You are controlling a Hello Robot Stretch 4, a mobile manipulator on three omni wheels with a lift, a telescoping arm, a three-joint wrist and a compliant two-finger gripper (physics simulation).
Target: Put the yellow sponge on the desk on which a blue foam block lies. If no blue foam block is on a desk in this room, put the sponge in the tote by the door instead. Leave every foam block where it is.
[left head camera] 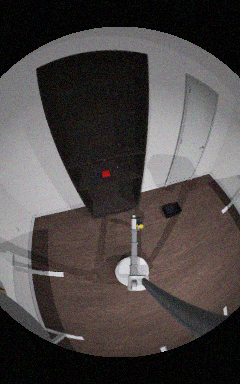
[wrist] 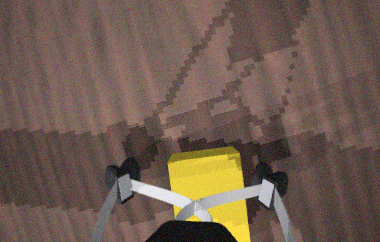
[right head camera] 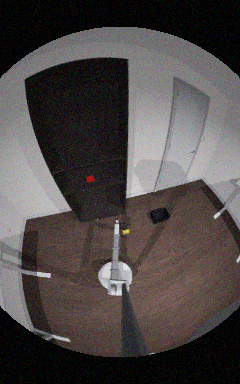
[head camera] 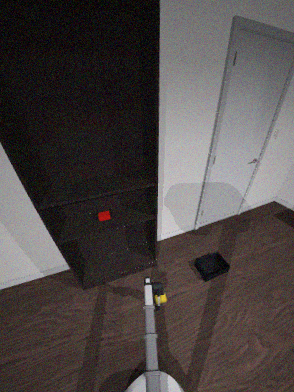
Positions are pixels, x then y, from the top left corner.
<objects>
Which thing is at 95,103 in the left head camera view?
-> A dark bookcase.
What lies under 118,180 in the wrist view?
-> The gripper.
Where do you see a dark bookcase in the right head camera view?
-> At 78,109
</objects>
